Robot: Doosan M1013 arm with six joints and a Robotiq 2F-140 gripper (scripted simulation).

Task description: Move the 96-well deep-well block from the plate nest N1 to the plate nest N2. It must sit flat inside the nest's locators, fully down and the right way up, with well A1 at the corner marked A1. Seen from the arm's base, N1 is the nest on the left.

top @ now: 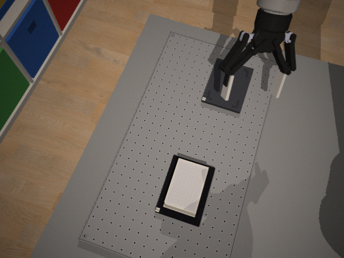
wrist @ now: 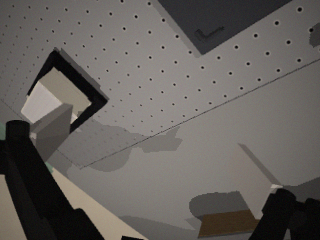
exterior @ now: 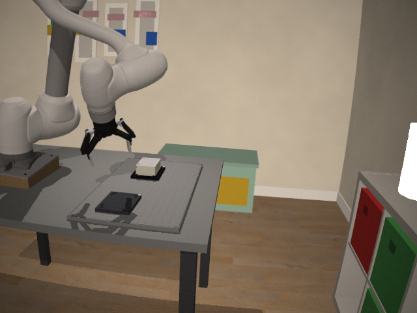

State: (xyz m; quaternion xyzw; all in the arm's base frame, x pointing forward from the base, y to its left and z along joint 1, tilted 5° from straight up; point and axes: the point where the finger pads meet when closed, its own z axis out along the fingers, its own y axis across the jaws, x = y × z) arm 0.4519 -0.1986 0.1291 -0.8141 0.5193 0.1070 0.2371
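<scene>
Right now my hand is 13 cm short of the cream 96-well deep-well block, 24 cm to the right of it and 11 cm above it. The rest, counted from my hand: black plate nest N1: 13 cm ahead, 24 cm to the left, 14 cm below; plate nest N2: 4 cm ahead, 11 cm to the right, 14 cm below.
</scene>
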